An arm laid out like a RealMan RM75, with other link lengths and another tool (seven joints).
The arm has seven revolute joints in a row. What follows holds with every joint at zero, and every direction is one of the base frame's. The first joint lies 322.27 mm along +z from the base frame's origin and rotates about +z. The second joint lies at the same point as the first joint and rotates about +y. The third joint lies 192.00 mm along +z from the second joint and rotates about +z. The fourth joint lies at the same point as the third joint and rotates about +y. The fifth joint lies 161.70 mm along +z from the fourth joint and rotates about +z. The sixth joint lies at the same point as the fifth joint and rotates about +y. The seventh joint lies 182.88 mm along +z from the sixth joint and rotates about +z. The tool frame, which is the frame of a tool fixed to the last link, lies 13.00 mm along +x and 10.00 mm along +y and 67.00 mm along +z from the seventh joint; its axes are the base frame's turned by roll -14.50, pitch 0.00 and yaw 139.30 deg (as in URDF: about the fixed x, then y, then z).
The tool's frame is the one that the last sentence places.
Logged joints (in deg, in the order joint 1, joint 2, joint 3, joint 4, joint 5, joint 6, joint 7), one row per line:
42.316, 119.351, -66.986, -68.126, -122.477, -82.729, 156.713
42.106, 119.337, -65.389, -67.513, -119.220, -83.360, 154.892
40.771, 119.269, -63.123, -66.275, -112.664, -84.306, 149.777
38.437, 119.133, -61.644, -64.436, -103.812, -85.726, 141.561
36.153, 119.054, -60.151, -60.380, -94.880, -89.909, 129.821
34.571, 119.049, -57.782, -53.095, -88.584, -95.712, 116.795
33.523, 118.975, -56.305, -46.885, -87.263, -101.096, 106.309
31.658, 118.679, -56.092, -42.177, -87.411, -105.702, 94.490
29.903, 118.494, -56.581, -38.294, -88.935, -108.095, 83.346
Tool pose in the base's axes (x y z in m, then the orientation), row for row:
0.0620, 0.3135, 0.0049, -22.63, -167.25, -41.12
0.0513, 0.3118, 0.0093, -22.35, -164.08, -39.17
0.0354, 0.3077, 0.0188, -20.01, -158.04, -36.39
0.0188, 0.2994, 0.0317, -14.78, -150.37, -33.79
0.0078, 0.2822, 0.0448, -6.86, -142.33, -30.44
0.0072, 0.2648, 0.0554, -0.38, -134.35, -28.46
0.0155, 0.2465, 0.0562, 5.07, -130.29, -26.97
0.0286, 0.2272, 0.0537, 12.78, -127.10, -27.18
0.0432, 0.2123, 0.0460, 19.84, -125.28, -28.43
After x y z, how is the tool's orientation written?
As a rotation vector, in degrees.
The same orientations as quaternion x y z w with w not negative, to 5 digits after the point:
-0.13008, -0.96136, -0.23636, 0.05485
-0.13086, -0.96069, -0.22934, 0.08572
-0.12117, -0.95704, -0.22037, 0.14431
-0.09317, -0.94787, -0.21300, 0.21791
-0.04499, -0.93339, -0.19962, 0.29479
-0.00258, -0.91125, -0.19303, 0.36381
0.03494, -0.89788, -0.18586, 0.39756
0.08890, -0.88416, -0.18908, 0.41786
0.13832, -0.87344, -0.19821, 0.42271

